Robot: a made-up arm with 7 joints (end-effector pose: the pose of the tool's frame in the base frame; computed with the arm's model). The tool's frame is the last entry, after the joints.
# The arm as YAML. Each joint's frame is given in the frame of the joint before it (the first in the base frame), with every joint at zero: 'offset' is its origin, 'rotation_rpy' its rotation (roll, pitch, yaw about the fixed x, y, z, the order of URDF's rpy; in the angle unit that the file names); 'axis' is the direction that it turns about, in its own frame. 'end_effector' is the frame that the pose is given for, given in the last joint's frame.
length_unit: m
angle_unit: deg
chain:
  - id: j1
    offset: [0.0, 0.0, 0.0]
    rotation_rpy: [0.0, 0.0, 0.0]
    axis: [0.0, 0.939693, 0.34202]
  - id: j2
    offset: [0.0, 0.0, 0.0]
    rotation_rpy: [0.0, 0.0, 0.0]
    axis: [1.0, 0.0, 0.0]
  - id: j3
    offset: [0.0, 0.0, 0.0]
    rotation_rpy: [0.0, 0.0, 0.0]
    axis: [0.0, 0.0, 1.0]
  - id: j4
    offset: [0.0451, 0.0, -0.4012]
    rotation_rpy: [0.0, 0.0, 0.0]
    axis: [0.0, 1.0, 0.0]
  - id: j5
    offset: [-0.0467, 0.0, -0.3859]
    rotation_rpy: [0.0, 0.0, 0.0]
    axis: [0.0, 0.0, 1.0]
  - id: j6
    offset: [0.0, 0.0, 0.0]
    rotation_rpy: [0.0, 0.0, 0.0]
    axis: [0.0, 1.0, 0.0]
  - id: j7
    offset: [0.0, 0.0, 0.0]
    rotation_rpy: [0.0, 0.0, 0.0]
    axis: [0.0, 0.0, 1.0]
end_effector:
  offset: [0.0, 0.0, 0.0]
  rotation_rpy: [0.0, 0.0, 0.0]
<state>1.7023 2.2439 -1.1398 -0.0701 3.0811 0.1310 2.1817</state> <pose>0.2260 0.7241 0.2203 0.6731 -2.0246 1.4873</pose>
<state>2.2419 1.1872 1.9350 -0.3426 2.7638 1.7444 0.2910</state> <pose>-0.3087 0.5178 0.5126 -0.3445 -1.0916 1.5459</pose>
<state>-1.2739 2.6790 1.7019 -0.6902 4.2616 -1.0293 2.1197</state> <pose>-0.6645 0.2756 0.2796 -1.3669 2.5430 -0.2567</pose>
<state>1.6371 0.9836 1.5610 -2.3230 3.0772 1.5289 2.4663</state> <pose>0.0741 0.3700 0.1257 -0.6909 1.3786 2.2998</pose>
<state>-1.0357 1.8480 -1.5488 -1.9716 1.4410 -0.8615 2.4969</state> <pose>0.3819 0.3208 -0.1128 -1.9716 -0.3149 1.2050</pose>
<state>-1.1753 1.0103 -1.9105 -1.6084 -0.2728 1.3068 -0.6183</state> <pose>0.4912 0.0712 -0.3585 1.8701 0.2275 -2.0757</pose>
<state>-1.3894 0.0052 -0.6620 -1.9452 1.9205 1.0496 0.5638</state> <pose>0.2551 -0.4248 0.1551 -1.3738 0.1616 -1.3483</pose>
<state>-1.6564 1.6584 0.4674 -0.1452 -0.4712 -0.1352 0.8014</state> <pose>0.1755 0.7010 0.3234 0.6714 -2.3812 1.1255</pose>
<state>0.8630 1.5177 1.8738 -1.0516 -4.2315 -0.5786 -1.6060</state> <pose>-0.0193 0.6306 0.3611 2.1556 -1.7949 0.8703</pose>
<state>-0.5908 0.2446 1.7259 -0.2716 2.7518 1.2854 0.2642</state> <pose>0.4278 0.2467 -0.6196 1.8997 0.6188 -0.7801</pose>
